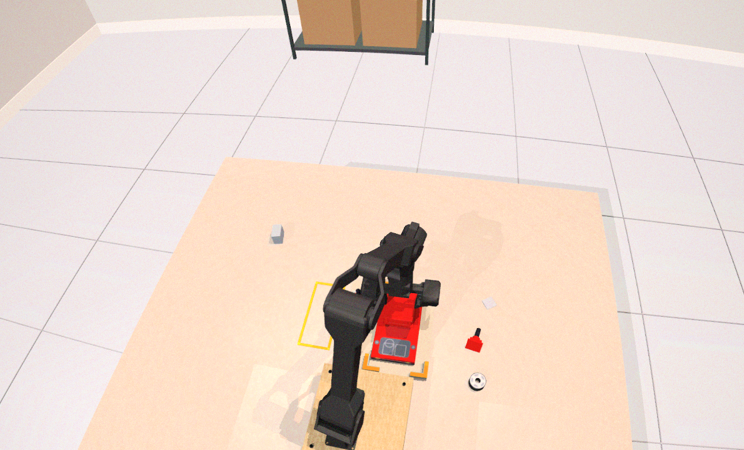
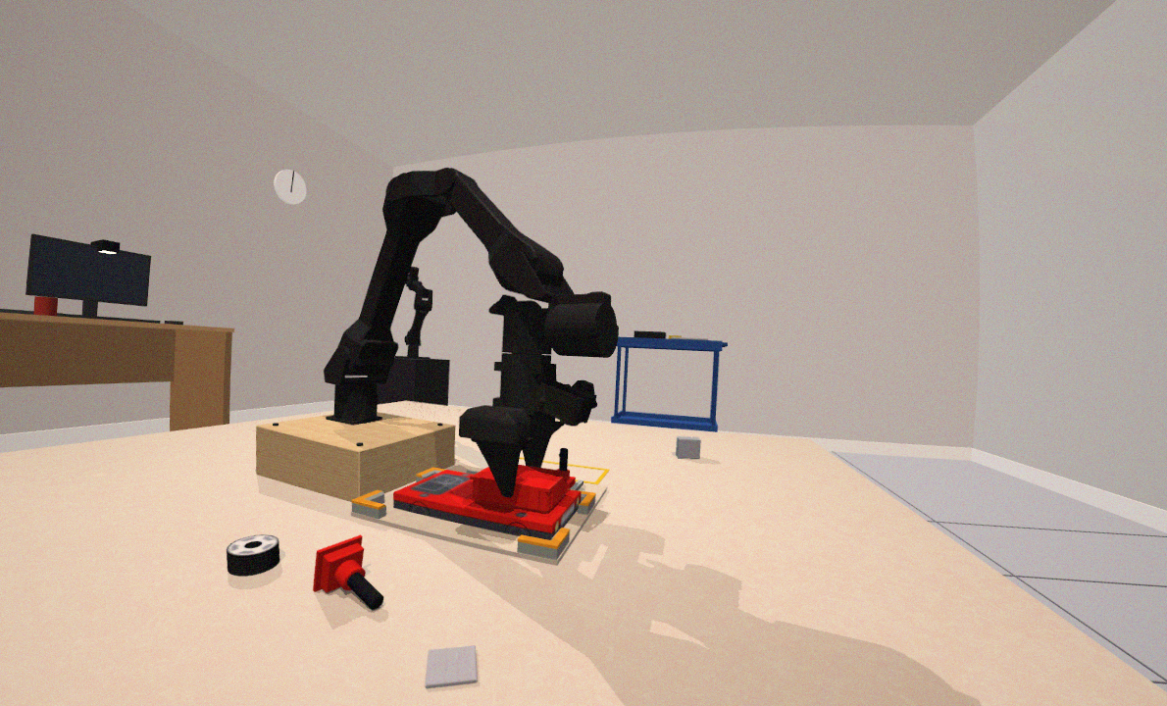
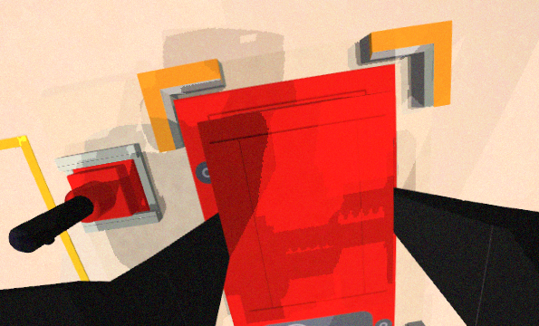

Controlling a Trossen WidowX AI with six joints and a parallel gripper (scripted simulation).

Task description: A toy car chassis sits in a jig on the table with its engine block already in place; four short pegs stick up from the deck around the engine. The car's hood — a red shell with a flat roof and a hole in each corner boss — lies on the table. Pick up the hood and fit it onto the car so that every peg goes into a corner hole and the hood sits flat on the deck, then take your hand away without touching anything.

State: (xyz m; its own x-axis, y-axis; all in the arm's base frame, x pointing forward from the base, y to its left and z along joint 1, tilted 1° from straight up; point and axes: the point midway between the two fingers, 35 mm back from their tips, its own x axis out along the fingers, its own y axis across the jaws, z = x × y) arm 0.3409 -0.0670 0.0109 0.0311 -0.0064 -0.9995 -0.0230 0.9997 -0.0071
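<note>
The red hood is 10 mm above my gripper tip. From my gripper tip the other things lie so: orange-cornered jig 40 mm behind, 10 mm to the left, 30 mm below; then grey engine block 10 mm below; then small grey plate 60 mm ahead, 230 mm to the right, 40 mm below.
</note>
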